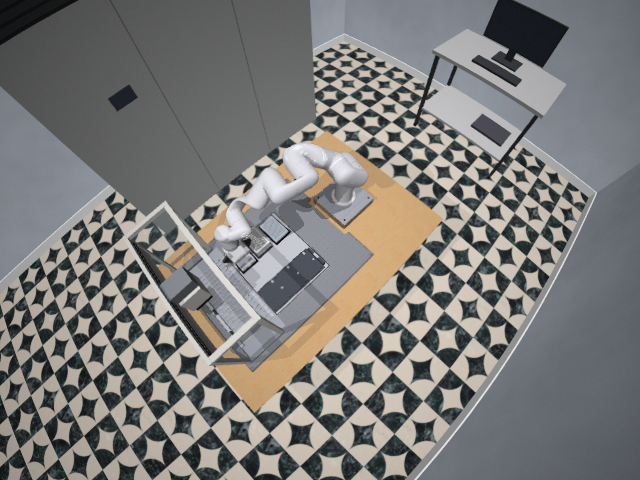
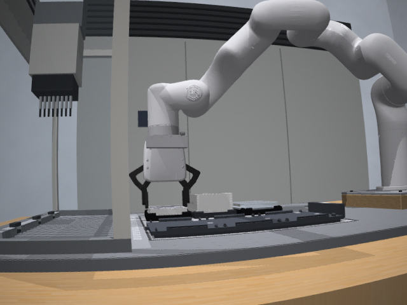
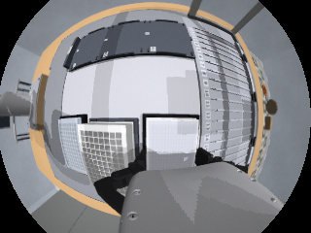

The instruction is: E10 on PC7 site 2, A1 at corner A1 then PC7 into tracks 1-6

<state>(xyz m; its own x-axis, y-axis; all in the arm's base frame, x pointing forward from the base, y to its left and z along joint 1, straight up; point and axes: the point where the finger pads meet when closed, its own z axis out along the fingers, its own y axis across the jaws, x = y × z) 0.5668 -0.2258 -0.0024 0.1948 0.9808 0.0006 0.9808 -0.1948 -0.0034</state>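
The black plate nest is 3 cm below my hand. From my hand the other things lie so: carrier PC7: 27 cm to the left, 6 cm behind, 2 cm below; plate E01: 21 cm behind, 4 cm to the left, 2 cm below; instrument frame post: 38 cm to the left, 21 cm above, 17 cm ahead.
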